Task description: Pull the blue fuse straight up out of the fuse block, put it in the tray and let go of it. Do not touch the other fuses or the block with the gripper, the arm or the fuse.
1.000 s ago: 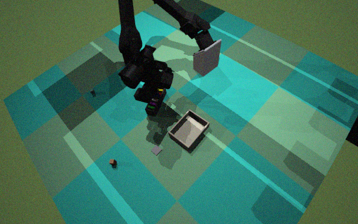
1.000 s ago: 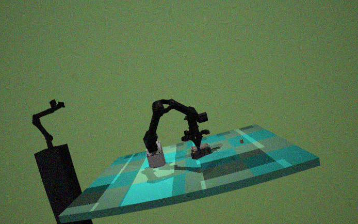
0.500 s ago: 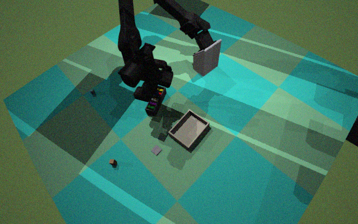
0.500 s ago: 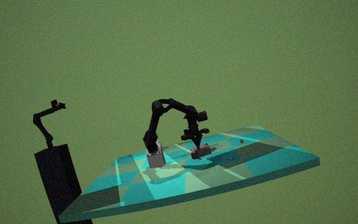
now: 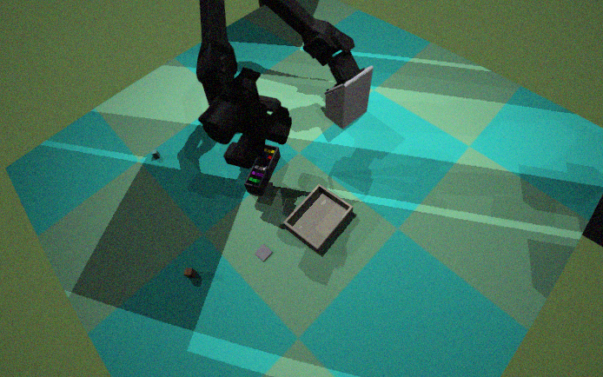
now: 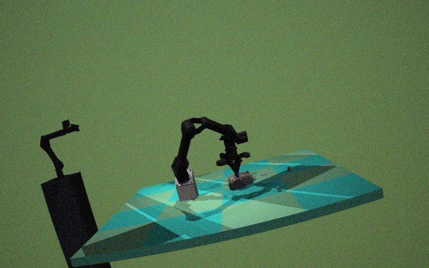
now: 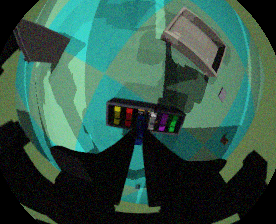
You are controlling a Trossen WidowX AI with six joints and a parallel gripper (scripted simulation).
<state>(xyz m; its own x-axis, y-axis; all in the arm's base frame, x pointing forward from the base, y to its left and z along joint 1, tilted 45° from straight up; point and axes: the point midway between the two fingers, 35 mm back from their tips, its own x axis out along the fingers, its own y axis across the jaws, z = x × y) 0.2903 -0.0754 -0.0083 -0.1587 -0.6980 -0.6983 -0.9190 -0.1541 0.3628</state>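
My gripper tip is 30 mm short of the grey tray, 200 mm to the right of it and 70 mm above it. Also, from my gripper tip: blue fuse (10 mm below); brown cube (310 mm ahead, 60 mm to the left, 60 mm below); flat grey piece (170 mm ahead, 150 mm to the left, 80 mm below).
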